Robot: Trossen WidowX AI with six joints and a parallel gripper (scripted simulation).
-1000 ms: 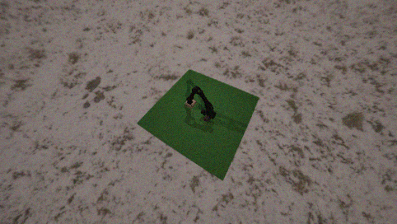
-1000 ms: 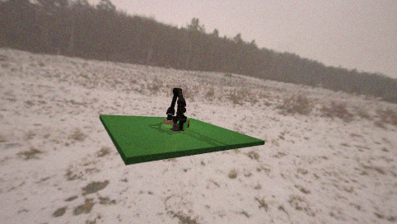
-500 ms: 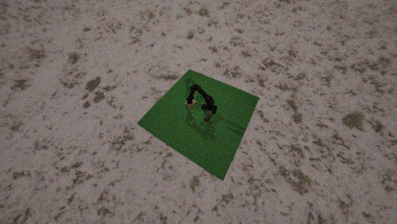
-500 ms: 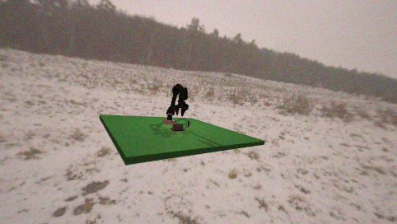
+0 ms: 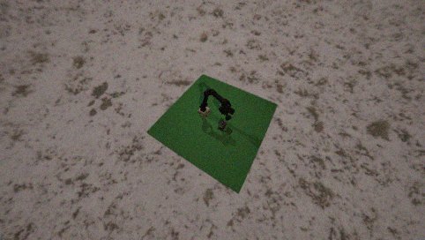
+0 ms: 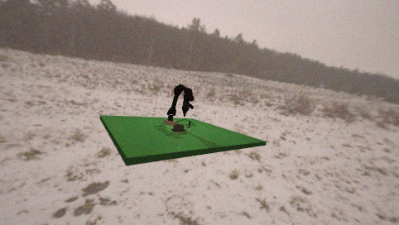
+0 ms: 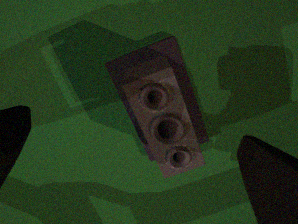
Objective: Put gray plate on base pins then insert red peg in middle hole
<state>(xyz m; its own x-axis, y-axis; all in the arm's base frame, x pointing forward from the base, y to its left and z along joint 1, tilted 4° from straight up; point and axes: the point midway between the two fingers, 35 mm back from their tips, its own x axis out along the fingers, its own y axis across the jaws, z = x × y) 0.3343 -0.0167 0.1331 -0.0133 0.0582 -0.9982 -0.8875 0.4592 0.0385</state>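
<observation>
My gripper tip is now 110 mm past the red peg, 140 mm to the right of it and 100 mm above it. Also, from my gripper tip: gray plate 10 mm ahead, 50 mm to the right, 100 mm below; then base 10 mm ahead, 50 mm to the right, 130 mm below.
</observation>
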